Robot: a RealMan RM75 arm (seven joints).
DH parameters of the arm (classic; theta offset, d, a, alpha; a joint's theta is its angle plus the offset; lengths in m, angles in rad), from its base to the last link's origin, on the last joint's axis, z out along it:
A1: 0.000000 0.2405 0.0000 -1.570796
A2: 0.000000 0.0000 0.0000 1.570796
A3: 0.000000 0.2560 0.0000 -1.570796
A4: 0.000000 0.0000 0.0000 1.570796
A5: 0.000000 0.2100 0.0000 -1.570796
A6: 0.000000 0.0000 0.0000 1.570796
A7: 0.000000 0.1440 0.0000 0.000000
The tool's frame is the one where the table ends.
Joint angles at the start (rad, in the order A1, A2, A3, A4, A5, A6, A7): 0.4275, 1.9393, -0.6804, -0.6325, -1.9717, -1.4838, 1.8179
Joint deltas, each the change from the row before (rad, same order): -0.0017, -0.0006, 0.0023, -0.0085, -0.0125, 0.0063, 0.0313; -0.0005, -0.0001, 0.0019, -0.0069, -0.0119, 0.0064, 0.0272; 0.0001, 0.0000, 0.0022, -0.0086, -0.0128, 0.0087, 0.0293; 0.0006, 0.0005, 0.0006, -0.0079, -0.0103, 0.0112, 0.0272; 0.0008, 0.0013, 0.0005, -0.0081, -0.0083, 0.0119, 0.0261
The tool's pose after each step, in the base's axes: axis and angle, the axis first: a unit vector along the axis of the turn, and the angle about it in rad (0 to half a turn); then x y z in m. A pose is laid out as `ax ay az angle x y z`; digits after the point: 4 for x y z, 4 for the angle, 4 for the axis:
-0.8498 0.4753 0.2278 2.7925 0.3294 0.3219 0.0583
-0.8446 0.4863 0.2238 2.7893 0.3310 0.3223 0.0593
-0.8391 0.4976 0.2196 2.7831 0.3325 0.3232 0.0607
-0.8338 0.5080 0.2160 2.7752 0.3338 0.3246 0.0618
-0.8285 0.5176 0.2136 2.7664 0.3347 0.3262 0.0628

